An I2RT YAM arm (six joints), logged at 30 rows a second.
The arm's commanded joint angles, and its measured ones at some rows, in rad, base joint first. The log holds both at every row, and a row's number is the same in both.
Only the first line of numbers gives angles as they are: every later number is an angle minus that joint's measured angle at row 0.
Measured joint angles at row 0:
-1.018 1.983 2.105 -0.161 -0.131 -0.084
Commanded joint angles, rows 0 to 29:
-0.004 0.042 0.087 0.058 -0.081 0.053
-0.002 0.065 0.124 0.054 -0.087 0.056
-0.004 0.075 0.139 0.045 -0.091 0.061
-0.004 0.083 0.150 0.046 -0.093 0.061
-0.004 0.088 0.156 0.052 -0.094 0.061
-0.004 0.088 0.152 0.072 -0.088 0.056
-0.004 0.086 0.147 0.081 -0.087 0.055
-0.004 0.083 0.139 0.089 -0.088 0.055
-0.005 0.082 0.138 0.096 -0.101 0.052
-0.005 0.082 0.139 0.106 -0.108 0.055
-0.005 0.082 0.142 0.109 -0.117 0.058
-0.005 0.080 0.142 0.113 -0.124 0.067
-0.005 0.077 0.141 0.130 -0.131 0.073
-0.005 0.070 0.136 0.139 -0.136 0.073
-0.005 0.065 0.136 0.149 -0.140 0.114
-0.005 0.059 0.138 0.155 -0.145 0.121
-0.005 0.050 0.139 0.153 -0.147 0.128
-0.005 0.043 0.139 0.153 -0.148 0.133
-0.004 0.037 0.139 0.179 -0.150 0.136
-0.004 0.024 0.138 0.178 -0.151 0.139
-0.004 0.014 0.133 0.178 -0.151 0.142
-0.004 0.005 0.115 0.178 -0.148 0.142
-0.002 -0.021 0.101 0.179 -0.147 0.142
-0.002 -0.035 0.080 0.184 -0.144 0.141
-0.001 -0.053 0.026 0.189 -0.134 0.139
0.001 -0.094 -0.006 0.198 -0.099 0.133
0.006 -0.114 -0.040 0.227 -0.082 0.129
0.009 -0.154 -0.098 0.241 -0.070 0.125
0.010 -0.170 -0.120 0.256 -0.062 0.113
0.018 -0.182 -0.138 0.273 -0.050 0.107
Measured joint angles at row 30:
0.003 -0.046 -0.077 0.141 -0.107 0.122
